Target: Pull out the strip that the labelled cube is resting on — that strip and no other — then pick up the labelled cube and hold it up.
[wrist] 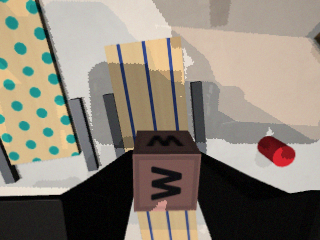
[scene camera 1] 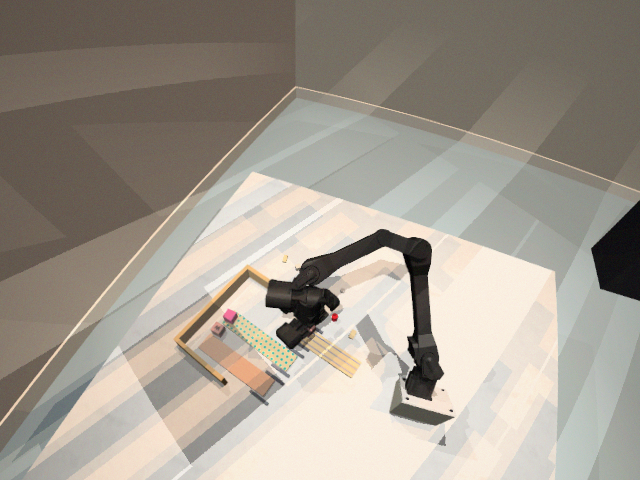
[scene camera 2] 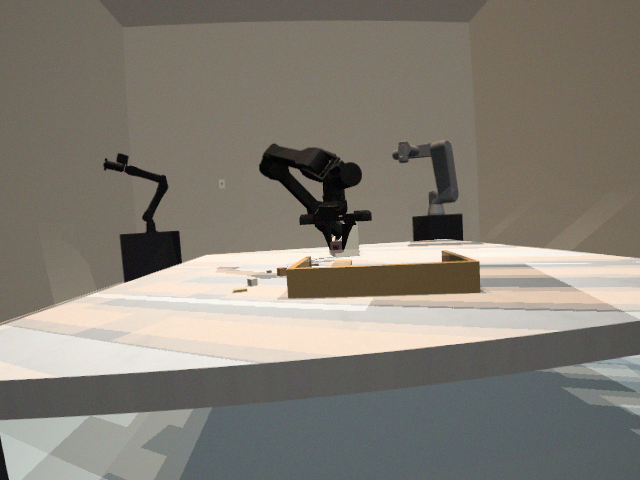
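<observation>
There's a labelled cube (wrist: 166,163), and it's being carried by my gripper (scene camera 2: 337,250). You'd find the gripper in the wrist view too (wrist: 162,157), and again in scene camera 1 (scene camera 1: 308,329).
</observation>
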